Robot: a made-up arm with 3 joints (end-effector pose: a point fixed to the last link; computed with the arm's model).
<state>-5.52 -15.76 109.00</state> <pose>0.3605 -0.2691 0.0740 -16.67 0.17 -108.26</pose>
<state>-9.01 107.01 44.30</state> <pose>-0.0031 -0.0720 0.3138 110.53 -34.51 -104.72</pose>
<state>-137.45 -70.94 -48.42</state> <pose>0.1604 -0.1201 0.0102 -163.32 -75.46 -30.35</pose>
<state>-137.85 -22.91 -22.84</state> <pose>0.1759 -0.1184 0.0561 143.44 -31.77 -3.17</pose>
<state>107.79 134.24 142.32</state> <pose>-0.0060 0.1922 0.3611 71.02 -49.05 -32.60</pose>
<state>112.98 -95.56 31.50</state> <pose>0.1627 -0.1688 0.1253 -86.28 -54.33 -98.14</pose>
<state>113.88 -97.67 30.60</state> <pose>0.1548 -0.1679 0.1251 -84.70 -54.17 -101.32</pose>
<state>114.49 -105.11 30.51</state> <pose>0.1261 -0.1689 0.1274 -79.46 -53.78 -112.34</pose>
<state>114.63 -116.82 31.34</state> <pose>0.0799 -0.1655 0.1289 -72.12 -52.23 -128.99</pose>
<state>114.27 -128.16 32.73</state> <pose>0.0354 -0.1547 0.1273 -66.79 -49.89 -143.78</pose>
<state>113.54 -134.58 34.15</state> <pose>0.0101 -0.1457 0.1257 -64.92 -48.60 -151.44</pose>
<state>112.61 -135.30 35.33</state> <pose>0.0057 -0.1458 0.1268 -65.40 -48.98 -152.07</pose>
